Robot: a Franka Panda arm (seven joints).
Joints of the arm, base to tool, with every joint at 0 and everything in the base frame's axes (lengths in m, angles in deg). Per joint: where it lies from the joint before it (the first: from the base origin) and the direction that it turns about. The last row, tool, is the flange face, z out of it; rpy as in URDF.
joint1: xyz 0 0 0.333 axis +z
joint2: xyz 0 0 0 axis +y
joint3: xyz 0 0 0.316 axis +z
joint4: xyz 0.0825 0 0 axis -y
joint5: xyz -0.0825 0 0.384 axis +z
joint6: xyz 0 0 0 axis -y
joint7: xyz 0.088 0 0 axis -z
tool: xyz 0 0 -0.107 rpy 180 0 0
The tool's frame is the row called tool.
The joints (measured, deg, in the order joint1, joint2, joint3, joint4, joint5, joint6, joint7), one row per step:
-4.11, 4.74, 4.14, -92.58, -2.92, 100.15, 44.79
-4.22, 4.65, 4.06, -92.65, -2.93, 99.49, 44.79
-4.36, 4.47, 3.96, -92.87, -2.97, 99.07, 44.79
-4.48, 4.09, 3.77, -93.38, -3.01, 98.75, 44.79
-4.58, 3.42, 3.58, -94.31, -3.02, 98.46, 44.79
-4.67, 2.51, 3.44, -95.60, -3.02, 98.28, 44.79
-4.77, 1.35, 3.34, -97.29, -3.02, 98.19, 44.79
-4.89, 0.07, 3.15, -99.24, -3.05, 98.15, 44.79
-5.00, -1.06, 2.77, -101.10, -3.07, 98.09, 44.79
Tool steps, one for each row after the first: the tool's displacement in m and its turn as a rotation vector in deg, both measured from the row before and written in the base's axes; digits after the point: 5 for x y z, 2 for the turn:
-0.00167, -0.00197, -0.00073, -0.03, 0.64, -0.22
-0.00181, -0.00246, -0.00068, -0.06, 0.46, -0.25
-0.00285, -0.00305, -0.00091, -0.08, 0.45, -0.32
-0.00456, -0.00267, -0.00145, -0.06, 0.55, -0.30
-0.00584, -0.00193, -0.00191, -0.05, 0.56, -0.23
-0.00731, -0.00152, -0.00271, -0.06, 0.62, -0.20
-0.00822, -0.00257, -0.00374, -0.09, 0.71, -0.31
-0.00773, -0.00433, -0.00461, -0.05, 0.79, -0.49

